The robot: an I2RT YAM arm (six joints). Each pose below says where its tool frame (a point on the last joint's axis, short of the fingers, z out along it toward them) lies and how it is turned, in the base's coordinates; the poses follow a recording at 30 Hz.
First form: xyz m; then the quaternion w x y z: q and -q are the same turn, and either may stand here.
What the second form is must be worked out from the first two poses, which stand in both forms.
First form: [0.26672 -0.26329 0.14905 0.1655 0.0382 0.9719 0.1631]
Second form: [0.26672 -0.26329 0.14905 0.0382 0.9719 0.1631 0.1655]
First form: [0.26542 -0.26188 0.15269 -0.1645 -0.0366 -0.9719 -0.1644]
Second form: [0.26542 -0.26188 0.15269 0.0366 0.9719 0.1644 0.1645]
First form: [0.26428 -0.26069 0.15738 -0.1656 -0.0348 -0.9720 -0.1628]
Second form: [0.26428 -0.26069 0.15738 0.0348 0.9720 0.1628 0.1656]
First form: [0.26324 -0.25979 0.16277 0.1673 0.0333 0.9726 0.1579]
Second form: [0.26324 -0.25979 0.16277 0.0333 0.9726 0.1579 0.1673]
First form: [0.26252 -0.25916 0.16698 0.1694 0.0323 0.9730 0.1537]
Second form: [0.26252 -0.25916 0.16698 0.0323 0.9730 0.1537 0.1694]
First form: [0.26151 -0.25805 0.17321 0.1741 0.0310 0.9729 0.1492]
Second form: [0.26151 -0.25805 0.17321 0.0310 0.9729 0.1492 0.1741]
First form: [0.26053 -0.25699 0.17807 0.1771 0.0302 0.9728 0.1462]
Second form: [0.26053 -0.25699 0.17807 0.0302 0.9728 0.1462 0.1771]
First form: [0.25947 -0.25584 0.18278 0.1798 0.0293 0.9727 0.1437]
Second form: [0.25947 -0.25584 0.18278 0.0293 0.9727 0.1437 0.1798]
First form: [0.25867 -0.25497 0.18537 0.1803 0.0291 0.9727 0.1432]
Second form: [0.25867 -0.25497 0.18537 0.0291 0.9727 0.1432 0.1803]
